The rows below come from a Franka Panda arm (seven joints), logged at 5 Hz.
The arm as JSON. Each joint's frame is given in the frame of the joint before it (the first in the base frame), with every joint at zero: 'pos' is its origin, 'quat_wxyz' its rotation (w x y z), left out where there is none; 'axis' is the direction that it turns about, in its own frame. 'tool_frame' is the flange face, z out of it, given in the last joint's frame.
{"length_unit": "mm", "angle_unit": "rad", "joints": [
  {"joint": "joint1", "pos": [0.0, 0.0, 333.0], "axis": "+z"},
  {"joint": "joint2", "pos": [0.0, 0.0, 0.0], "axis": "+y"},
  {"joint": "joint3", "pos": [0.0, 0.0, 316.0], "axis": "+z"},
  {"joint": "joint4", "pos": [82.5, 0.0, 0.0], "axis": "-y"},
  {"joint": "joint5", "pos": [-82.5, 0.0, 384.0], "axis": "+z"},
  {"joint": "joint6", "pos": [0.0, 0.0, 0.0], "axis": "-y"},
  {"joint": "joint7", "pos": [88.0, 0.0, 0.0], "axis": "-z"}
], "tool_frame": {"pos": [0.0, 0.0, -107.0], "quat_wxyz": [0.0, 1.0, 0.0, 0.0]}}
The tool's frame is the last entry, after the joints.
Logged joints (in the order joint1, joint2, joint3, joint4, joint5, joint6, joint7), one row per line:
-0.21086, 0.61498, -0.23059, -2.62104, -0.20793, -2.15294, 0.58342
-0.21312, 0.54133, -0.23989, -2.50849, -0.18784, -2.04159, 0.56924
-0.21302, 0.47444, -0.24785, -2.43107, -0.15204, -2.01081, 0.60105
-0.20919, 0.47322, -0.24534, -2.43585, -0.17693, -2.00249, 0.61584
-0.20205, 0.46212, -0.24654, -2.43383, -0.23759, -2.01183, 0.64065
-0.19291, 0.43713, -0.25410, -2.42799, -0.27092, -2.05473, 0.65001
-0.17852, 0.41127, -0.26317, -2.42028, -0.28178, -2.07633, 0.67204
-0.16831, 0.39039, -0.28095, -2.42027, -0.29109, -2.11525, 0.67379
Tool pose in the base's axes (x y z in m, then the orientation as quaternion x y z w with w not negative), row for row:
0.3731, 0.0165, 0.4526, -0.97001, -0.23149, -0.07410, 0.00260
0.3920, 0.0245, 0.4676, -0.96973, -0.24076, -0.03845, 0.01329
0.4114, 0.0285, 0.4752, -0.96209, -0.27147, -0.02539, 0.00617
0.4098, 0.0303, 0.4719, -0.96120, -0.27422, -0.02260, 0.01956
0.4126, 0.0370, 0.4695, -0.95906, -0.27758, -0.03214, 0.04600
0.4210, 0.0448, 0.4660, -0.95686, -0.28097, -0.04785, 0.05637
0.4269, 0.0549, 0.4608, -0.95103, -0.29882, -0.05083, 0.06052
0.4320, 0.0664, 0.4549, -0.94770, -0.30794, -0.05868, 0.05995
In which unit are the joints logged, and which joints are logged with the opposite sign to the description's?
The joints are logged in radians. Opposite sign: joint2, joint3, joint5, joint6, joint7.
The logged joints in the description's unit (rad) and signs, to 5 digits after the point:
-0.21086, -0.61498, 0.23059, -2.62104, 0.20793, 2.15294, -0.58342
-0.21312, -0.54133, 0.23989, -2.50849, 0.18784, 2.04159, -0.56924
-0.21302, -0.47444, 0.24785, -2.43107, 0.15204, 2.01081, -0.60105
-0.20919, -0.47322, 0.24534, -2.43585, 0.17693, 2.00249, -0.61584
-0.20205, -0.46212, 0.24654, -2.43383, 0.23759, 2.01183, -0.64065
-0.19291, -0.43713, 0.25410, -2.42799, 0.27092, 2.05473, -0.65001
-0.17852, -0.41127, 0.26317, -2.42028, 0.28178, 2.07633, -0.67204
-0.16831, -0.39039, 0.28095, -2.42027, 0.29109, 2.11525, -0.67379

